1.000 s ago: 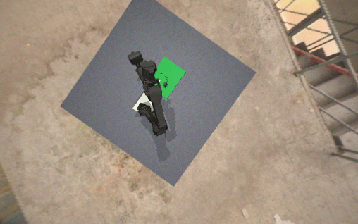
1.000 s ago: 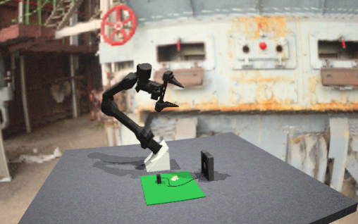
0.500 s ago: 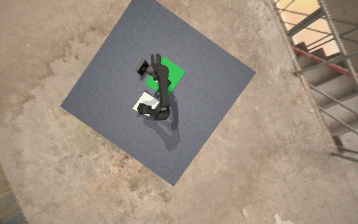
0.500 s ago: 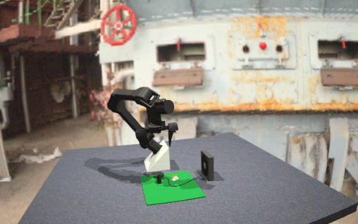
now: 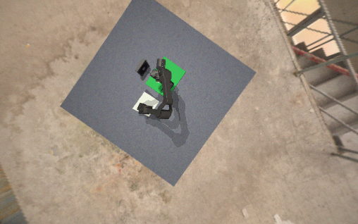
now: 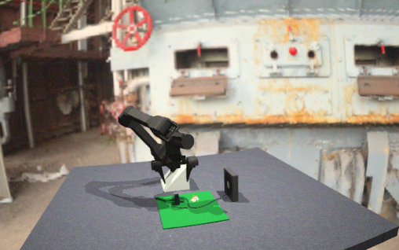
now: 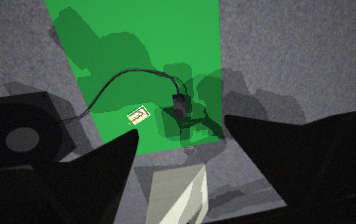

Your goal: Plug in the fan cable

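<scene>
My gripper tip is 8 cm above the dark fan plug. The rest, counted from my gripper tip: black fan: 3 cm ahead, 22 cm to the left, 4 cm below; then pale four-pin header: 7 cm to the left, 10 cm below; then green board: 6 cm ahead, 3 cm to the left, 11 cm below.
</scene>
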